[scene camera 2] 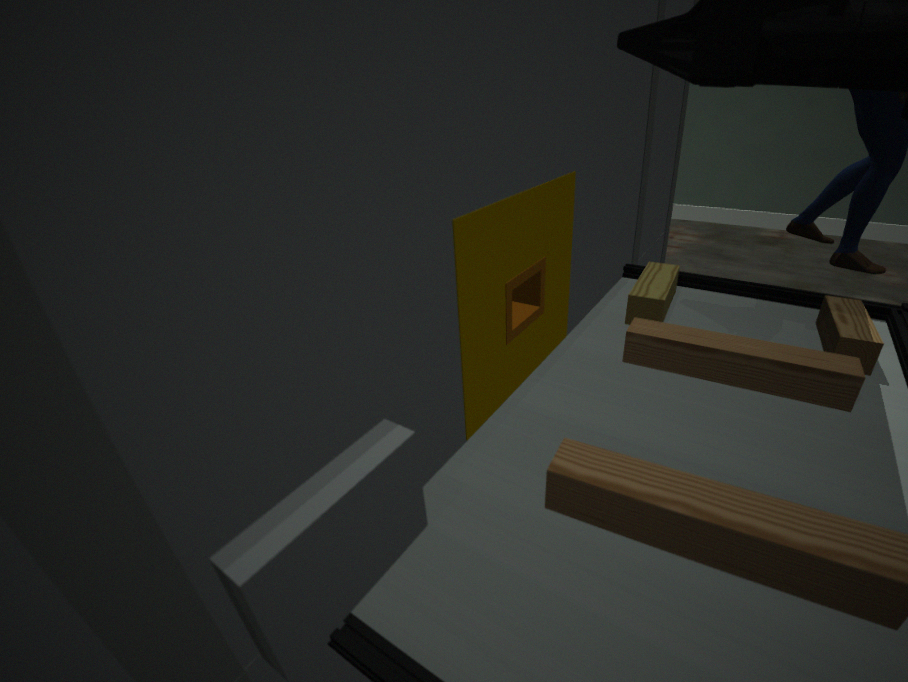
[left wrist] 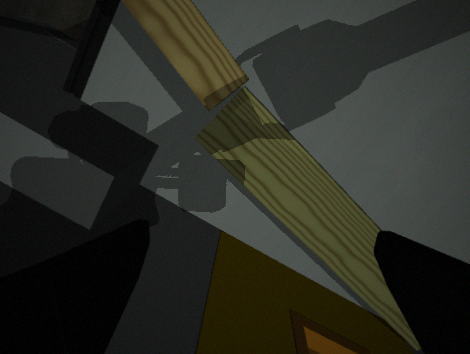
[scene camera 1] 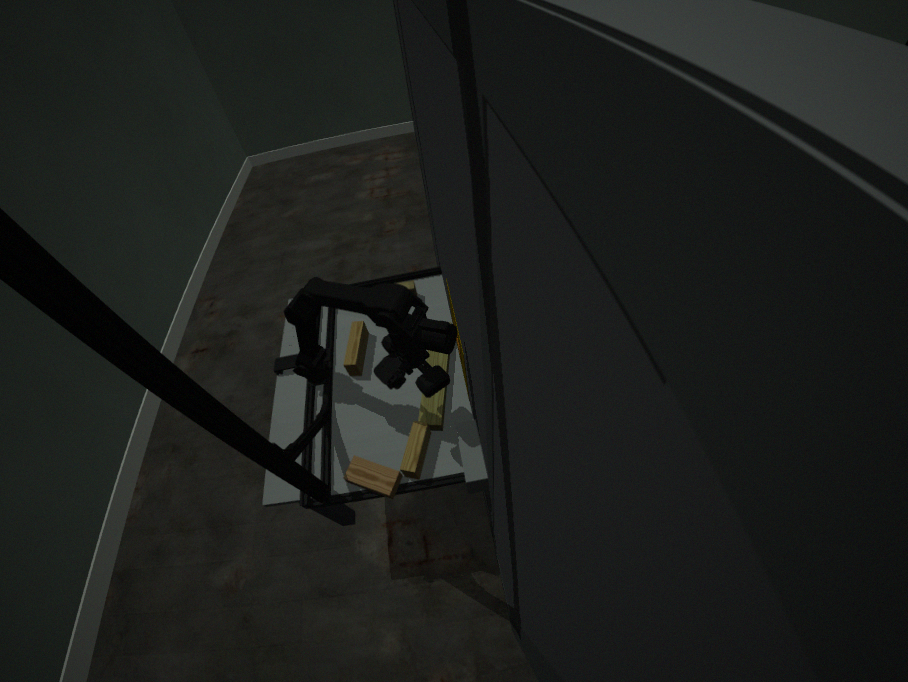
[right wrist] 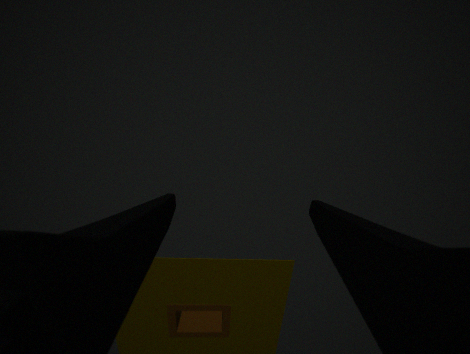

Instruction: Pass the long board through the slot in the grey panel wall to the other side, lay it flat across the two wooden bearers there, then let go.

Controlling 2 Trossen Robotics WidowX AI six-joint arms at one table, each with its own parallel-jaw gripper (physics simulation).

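Where they show: left gripper, fingertip midpoint: [left wrist: 263, 236]; right gripper, fingertip midpoint: [scene camera 2: 634, 44] [right wrist: 244, 203]; left arm's base at its link origin: [scene camera 1: 318, 376].
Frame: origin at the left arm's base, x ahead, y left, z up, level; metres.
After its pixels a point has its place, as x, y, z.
The long board [scene camera 1: 433, 403] @(0.335, -0.173, 0.019) [left wrist: 300, 195] @(0.341, -0.130, 0.019), pale yellow-green, lies on the table beside the grey panel wall [scene camera 1: 469, 183] @(0.433, -0.410, 0.762) [scene camera 2: 293, 220] @(0.482, -0.311, 0.240). My left gripper [left wrist: 263, 236] @(0.326, -0.187, 0.164) is open above the board with nothing between its fingers; one finger overlaps the board in the left wrist view. The slot [scene camera 2: 524, 315] @(0.479, -0.032, 0.066) [left wrist: 325, 344] @(0.438, -0.042, 0.066) [right wrist: 200, 322] @(0.471, -0.038, 0.066) has a brown rim in a yellow plate [scene camera 2: 484, 242] @(0.484, -0.121, 0.176) [left wrist: 250, 280] @(0.431, -0.128, 0.041) [right wrist: 250, 280] @(0.483, 0.034, 0.171). Two brown wooden bearers [scene camera 2: 741, 359] @(0.701, 0.070, 0.018) [scene camera 2: 719, 528] @(0.713, -0.193, 0.022) lie roughly parallel across the wall. My right gripper [right wrist: 244, 203] @(0.565, 0.005, 0.329) is open and empty, higher than the slot.
In scene camera 1 wood blocks [scene camera 1: 356, 345] @(0.133, 0.054, 0.044) [scene camera 1: 416, 446] @(0.280, -0.295, 0.044) [scene camera 1: 372, 475] @(0.159, -0.339, 0.019) lie on the left arm's table. One block [left wrist: 190, 50] @(0.284, -0.270, 0.044) nearly meets the board's end. Two shorter blocks [scene camera 2: 653, 289] @(0.569, 0.206, 0.028) [scene camera 2: 847, 323] @(0.808, 0.213, 0.025) lie beyond the bearers. A grey slab [scene camera 2: 315, 506] @(0.504, -0.357, 0.081) stands by the wall. A person's legs [scene camera 2: 869, 183] show behind.
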